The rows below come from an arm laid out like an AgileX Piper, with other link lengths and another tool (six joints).
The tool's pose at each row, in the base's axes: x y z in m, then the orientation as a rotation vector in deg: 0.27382, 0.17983, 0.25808, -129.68, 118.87, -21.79; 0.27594, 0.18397, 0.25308, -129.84, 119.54, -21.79; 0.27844, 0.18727, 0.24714, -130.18, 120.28, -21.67; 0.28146, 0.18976, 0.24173, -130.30, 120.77, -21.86; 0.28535, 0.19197, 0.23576, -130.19, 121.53, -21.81; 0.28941, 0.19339, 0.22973, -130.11, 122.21, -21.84; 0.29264, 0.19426, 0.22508, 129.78, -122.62, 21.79; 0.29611, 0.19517, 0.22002, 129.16, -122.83, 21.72; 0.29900, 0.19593, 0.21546, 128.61, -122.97, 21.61; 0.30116, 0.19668, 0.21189, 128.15, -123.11, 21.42; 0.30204, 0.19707, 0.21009, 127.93, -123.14, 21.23; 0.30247, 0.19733, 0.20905, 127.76, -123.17, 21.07; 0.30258, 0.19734, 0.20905, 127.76, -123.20, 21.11; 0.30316, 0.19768, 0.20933, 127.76, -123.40, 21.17
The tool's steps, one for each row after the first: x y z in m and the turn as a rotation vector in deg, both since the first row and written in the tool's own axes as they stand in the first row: -0.00467, -0.00148, 0.00475, -0.46, 0.37, 0.18; -0.00863, -0.00306, 0.01061, -1.11, 0.78, 0.29; -0.01167, -0.00517, 0.01617, -1.38, 1.16, 0.41; -0.01446, -0.00799, 0.02249, -1.77, 1.44, 0.76; -0.01646, -0.01089, 0.02900, -2.10, 1.74, 1.06; -0.01777, -0.01320, 0.03408, -2.36, 1.95, 1.36; -0.01917, -0.01566, 0.03960, -2.63, 2.18, 1.69; -0.02039, -0.01764, 0.04453, -2.92, 2.38, 1.95; -0.02151, -0.01911, 0.04834, -3.19, 2.51, 2.19; -0.02209, -0.01965, 0.05022, -3.39, 2.55, 2.28; -0.02247, -0.01988, 0.05129, -3.55, 2.57, 2.36; -0.02248, -0.01999, 0.05131, -3.52, 2.57, 2.38; -0.02273, -0.02065, 0.05112, -3.40, 2.50, 2.49
